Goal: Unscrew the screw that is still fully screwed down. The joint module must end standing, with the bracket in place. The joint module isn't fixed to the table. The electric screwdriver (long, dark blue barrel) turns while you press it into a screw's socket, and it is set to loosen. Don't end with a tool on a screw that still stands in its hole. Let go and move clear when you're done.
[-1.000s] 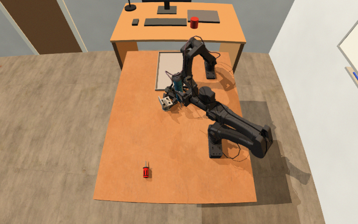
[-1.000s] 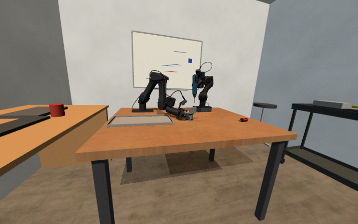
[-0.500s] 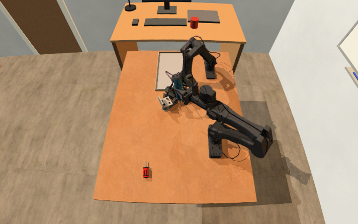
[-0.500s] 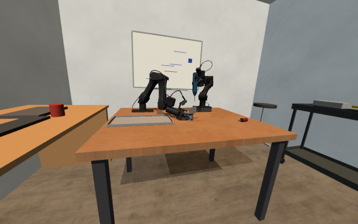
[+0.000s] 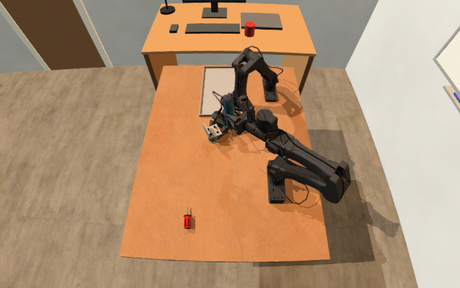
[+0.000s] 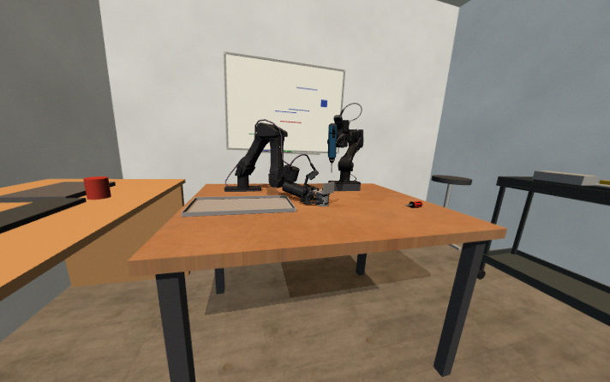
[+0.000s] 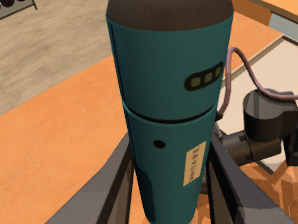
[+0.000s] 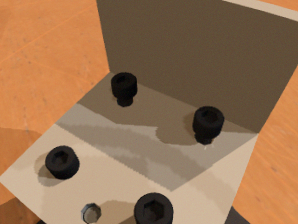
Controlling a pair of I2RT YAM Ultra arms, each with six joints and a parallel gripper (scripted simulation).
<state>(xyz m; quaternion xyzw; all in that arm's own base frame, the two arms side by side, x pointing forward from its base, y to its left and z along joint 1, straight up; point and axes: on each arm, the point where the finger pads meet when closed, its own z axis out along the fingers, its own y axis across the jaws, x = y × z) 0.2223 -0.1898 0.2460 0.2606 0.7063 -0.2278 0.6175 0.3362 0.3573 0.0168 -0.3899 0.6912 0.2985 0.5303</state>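
My right hand is 50 mm below the l-shaped bracket. The rest, counted from my right hand: small red screwdriver (430 mm to the left, 80 mm ahead, 10 mm below); then grey bit (140 mm above, 100 mm behind, 70 mm to the left); then grey tray (360 mm to the right, 20 mm below).
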